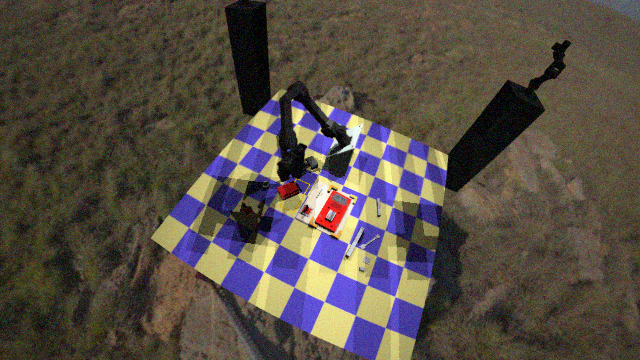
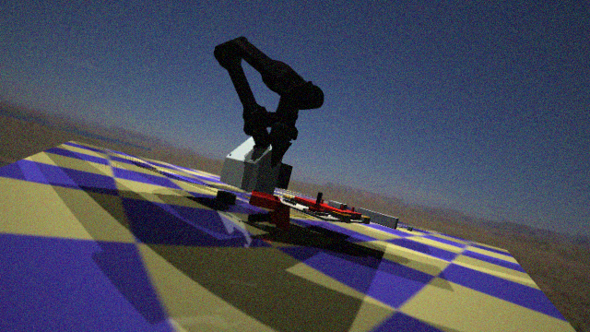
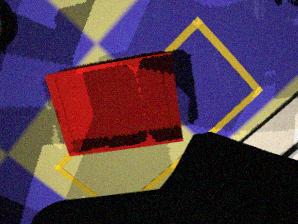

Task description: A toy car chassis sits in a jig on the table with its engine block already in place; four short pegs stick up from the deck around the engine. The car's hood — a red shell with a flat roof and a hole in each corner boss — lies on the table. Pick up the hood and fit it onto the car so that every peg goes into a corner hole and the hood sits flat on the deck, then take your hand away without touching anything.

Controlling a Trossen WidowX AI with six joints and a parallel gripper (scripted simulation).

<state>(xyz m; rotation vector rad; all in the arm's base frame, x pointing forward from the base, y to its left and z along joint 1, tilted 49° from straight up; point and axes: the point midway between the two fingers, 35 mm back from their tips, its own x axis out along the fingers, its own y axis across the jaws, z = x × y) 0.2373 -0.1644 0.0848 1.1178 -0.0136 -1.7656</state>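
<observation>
Right now my gripper tip is 4 cm short of the red hood, 4 cm to the left of it and 8 cm above it.
</observation>
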